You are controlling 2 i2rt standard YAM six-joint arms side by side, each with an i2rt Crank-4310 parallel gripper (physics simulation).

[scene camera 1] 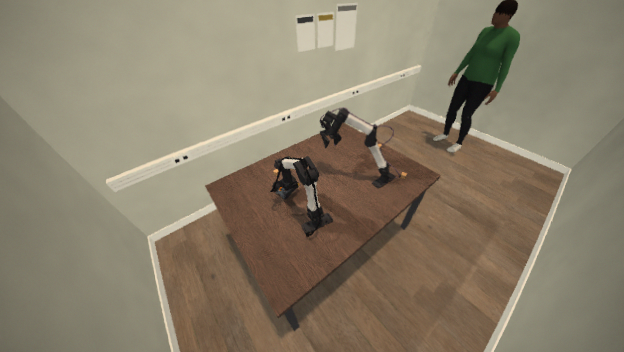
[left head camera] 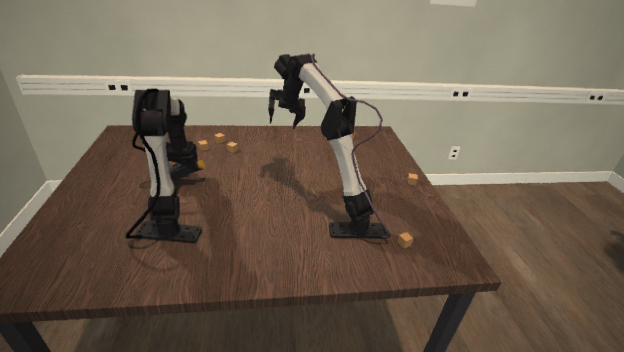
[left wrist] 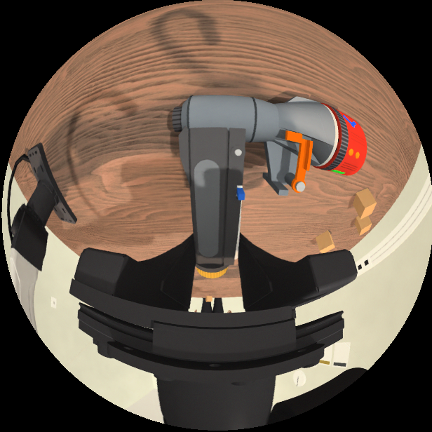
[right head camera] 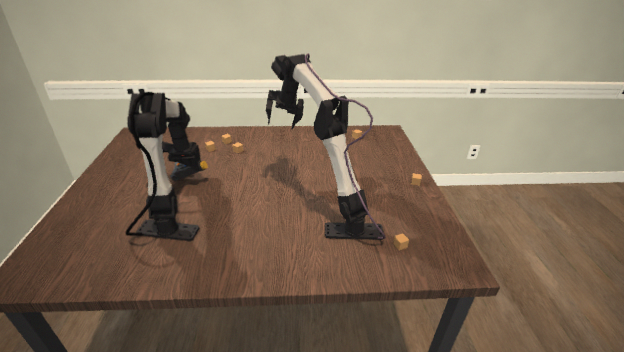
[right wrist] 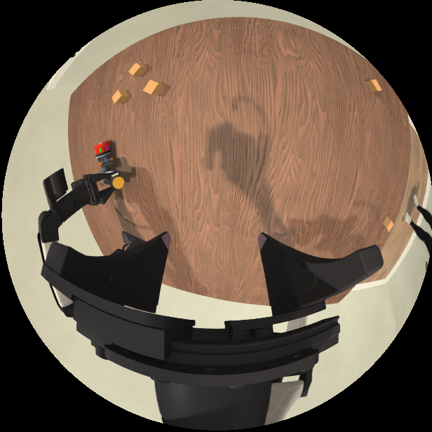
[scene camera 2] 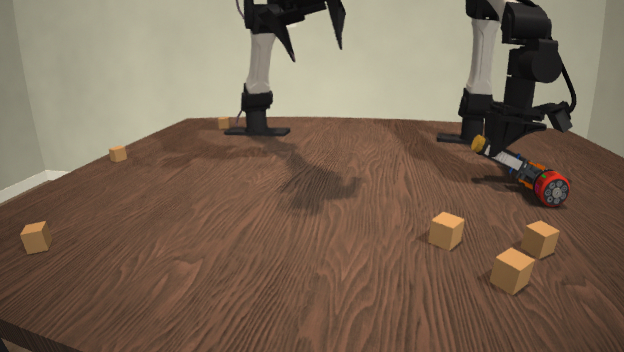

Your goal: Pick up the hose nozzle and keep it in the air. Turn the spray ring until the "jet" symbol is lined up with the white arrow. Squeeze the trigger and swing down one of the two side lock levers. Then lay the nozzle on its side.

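Where they show: left gripper, fingertip midpoint: (scene camera 1: 295, 186) (left head camera: 196, 168) (right head camera: 199, 168) (scene camera 2: 488, 154); right gripper, fingertip midpoint: (scene camera 1: 329, 147) (left head camera: 281, 125) (right head camera: 280, 126) (scene camera 2: 317, 55); left arm's base, origin of the base link: (scene camera 1: 317, 223) (left head camera: 169, 233) (right head camera: 168, 231) (scene camera 2: 470, 142); right arm's base, origin of the base link: (scene camera 1: 383, 180) (left head camera: 358, 231) (right head camera: 353, 231) (scene camera 2: 257, 132).
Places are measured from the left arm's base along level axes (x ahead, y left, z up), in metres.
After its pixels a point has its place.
The grey hose nozzle (left wrist: 225, 112) (scene camera 2: 510, 160) {x 0.323, y 0.057, z 0.052 m} (right wrist: 105, 162) is gripped by its handle. It is tilted, handle end raised and head low; any table contact is unclear. Its red spray ring (left wrist: 352, 145) (right wrist: 102, 148) shows blue, orange and green symbols; the white arrow is not visible. An orange lock lever (left wrist: 304, 160) shows beside the head. The white trigger lies close along the handle, mostly hidden in the left wrist view. My left gripper (left wrist: 216, 234) is shut on the handle, above the yellow end. My right gripper (left head camera: 283, 120) {x 0.389, y -0.316, z 0.237 m} (right head camera: 281, 124) {x 0.389, y -0.316, z 0.237 m} (scene camera 2: 318, 55) {x 0.389, y -0.316, z 0.237 m} (right wrist: 213, 234) is open and empty, high above the table.
Three wooden cubes (scene camera 2: 446, 231) {x 0.593, y -0.065, z 0.026 m} (scene camera 2: 540, 240) {x 0.586, y 0.063, z 0.026 m} (scene camera 2: 512, 271) {x 0.669, y 0.013, z 0.028 m} stand near the nozzle's head. More cubes (scene camera 2: 36, 237) {x 0.820, y -0.603, z 0.025 m} (scene camera 2: 118, 153) {x 0.446, y -0.861, z 0.022 m} (scene camera 2: 223, 122) {x 0.067, y -0.775, z 0.022 m} stand at the left in scene camera 2. The wooden table (left head camera: 280, 270) {x -0.111, y -0.385, z 0.000 m} carries both arm bases. A person (scene camera 1: 487, 55) stands beyond the table.
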